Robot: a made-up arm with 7 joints.
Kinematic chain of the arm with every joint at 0, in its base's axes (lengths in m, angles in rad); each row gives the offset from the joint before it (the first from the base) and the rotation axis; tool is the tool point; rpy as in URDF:
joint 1: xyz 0 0 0 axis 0.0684 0.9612 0.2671
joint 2: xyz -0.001 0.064 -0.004 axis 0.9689 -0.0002 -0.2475
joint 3: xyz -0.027 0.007 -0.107 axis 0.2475 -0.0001 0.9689
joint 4: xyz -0.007 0 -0.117 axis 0.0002 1 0
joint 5: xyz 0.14 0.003 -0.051 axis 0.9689 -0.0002 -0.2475
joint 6: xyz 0.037 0 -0.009 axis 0.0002 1 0
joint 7: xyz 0.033 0 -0.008 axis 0.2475 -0.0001 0.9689
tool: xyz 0 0 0 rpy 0 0.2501 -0.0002
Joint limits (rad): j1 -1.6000..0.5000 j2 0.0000..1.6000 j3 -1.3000..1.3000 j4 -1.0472..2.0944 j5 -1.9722..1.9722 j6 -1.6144..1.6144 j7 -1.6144..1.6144
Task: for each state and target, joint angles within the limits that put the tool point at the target. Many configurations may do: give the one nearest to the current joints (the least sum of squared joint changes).
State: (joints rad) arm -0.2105 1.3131 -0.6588 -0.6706 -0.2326 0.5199 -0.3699
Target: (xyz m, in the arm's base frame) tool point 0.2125 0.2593 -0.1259
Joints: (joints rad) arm -0.1881 1.6000 -0.5171 -0.2511 -0.2153 0.5960 -0.3699
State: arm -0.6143 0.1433 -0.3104 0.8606 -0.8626 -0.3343 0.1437
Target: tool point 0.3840 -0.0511 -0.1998
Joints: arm -1.0417 0.0060 -0.3152 0.9290 -0.8674 -0.2806 0.1437
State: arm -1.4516 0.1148 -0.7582 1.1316 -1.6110 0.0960 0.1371
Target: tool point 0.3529 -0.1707 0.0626
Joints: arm -1.6000 0.0080 -0.5207 0.5223 -1.6144 0.0607 0.1371
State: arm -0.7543 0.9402 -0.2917 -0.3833 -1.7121 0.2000 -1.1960
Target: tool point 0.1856 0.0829 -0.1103
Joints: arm -0.3130 1.0519 -0.4528 -0.7410 -1.7251 0.2567 -1.1960
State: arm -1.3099 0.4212 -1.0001 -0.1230 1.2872 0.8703 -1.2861
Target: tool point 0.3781 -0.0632 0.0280
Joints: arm -1.5084 0.4620 -0.8978 0.2915 1.2400 0.8273 -1.2861
